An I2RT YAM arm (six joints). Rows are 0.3 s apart.
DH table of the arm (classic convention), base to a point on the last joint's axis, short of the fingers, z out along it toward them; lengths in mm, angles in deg. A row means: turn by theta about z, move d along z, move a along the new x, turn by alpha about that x. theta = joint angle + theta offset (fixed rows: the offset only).
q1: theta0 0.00  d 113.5  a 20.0  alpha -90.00
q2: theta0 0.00  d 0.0  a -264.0  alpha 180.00
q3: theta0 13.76  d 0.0  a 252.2  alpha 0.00
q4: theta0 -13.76  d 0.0  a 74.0  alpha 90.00
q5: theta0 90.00  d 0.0  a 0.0  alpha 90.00
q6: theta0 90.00  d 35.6  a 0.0  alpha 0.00
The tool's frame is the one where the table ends.
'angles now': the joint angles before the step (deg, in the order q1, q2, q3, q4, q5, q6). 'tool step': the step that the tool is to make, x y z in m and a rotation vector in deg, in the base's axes. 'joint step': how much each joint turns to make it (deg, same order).
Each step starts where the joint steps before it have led.
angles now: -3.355 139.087 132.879 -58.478 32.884 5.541
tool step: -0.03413 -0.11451 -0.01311 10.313 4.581 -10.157
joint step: -14.010 0.000 -1.375 -4.985 -10.054 -0.021
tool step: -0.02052 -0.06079 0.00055 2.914 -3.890 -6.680
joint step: -7.519 -0.002 -0.026 2.362 -4.153 0.677
